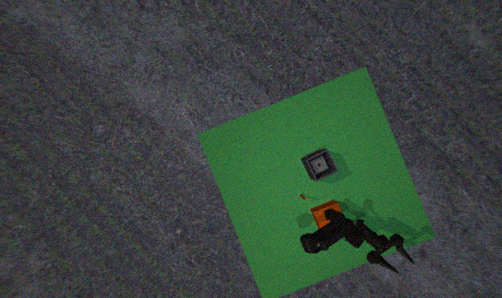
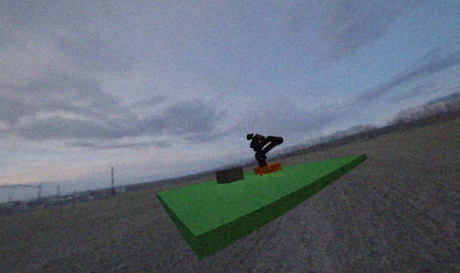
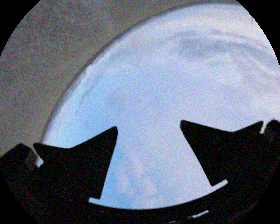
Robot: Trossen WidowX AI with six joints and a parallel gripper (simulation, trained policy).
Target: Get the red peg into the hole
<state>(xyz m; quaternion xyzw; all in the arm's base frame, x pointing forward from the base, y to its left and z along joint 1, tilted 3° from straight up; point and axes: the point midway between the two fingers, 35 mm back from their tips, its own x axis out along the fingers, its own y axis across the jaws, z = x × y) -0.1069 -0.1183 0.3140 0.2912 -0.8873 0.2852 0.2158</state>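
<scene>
Right now my gripper tip is 28 cm short of the red peg, 25 cm to the right of it and 36 cm above it. Round my gripper tip: grey box 46 cm ahead, 8 cm to the left, 38 cm below.
</scene>
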